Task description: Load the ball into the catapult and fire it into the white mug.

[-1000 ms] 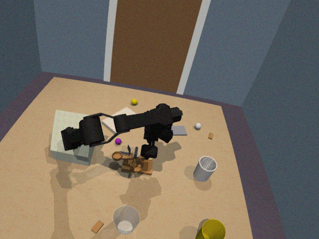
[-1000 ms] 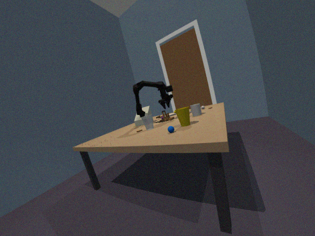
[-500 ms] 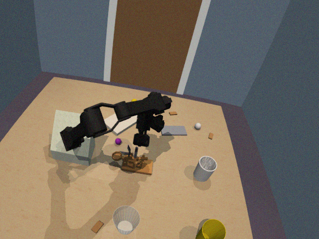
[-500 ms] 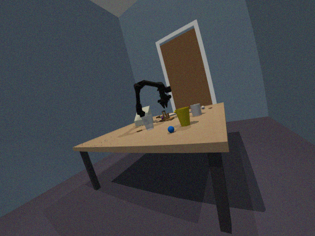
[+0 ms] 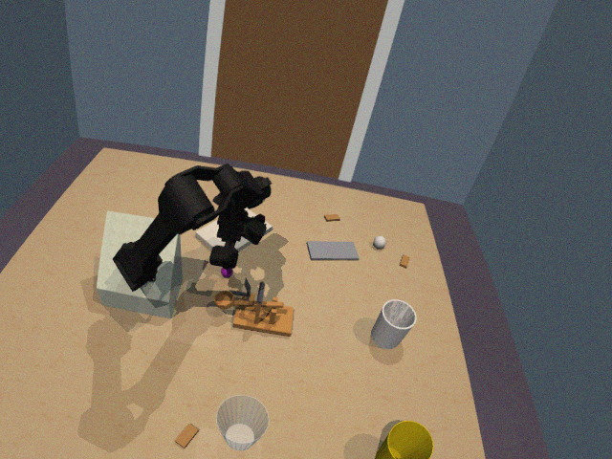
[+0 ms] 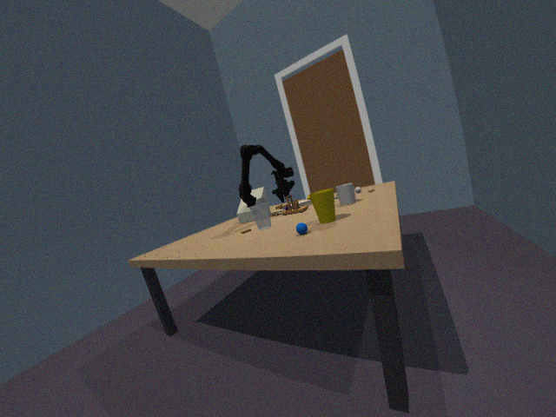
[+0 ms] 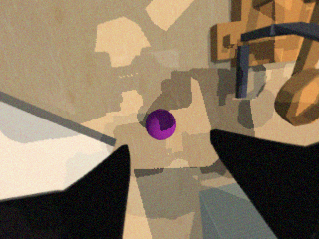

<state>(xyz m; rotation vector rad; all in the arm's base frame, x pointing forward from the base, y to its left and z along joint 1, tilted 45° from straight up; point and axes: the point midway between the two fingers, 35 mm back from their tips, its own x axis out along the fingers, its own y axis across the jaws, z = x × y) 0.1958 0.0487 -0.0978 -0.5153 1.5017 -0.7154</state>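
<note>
My gripper tip is 5 cm above the purple ball. Also, from my gripper tip: wooden catapult (11 cm to the right, 6 cm ahead, 1 cm below); then grey slab (31 cm ahead, 13 cm to the left, 6 cm below); then yellow ball (34 cm to the left, 7 cm ahead, 4 cm below).
</note>
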